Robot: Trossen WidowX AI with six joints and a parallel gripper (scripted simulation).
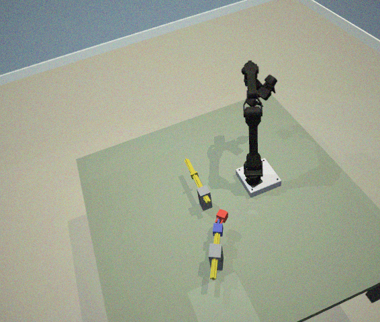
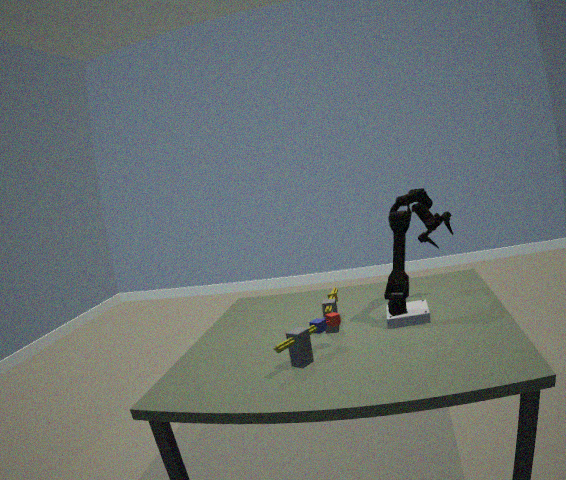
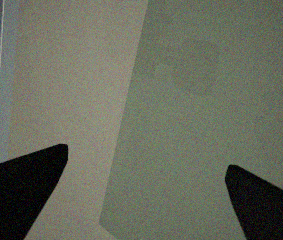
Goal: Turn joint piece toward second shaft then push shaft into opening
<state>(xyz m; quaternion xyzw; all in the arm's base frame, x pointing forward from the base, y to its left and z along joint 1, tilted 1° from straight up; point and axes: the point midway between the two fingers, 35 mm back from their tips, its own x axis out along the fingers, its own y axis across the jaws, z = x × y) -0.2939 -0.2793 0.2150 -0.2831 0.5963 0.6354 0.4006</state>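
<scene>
Now: the red joint piece 580 mm ahead of my gripper tip, 380 mm to the left of it and 130 mm below it.
</scene>
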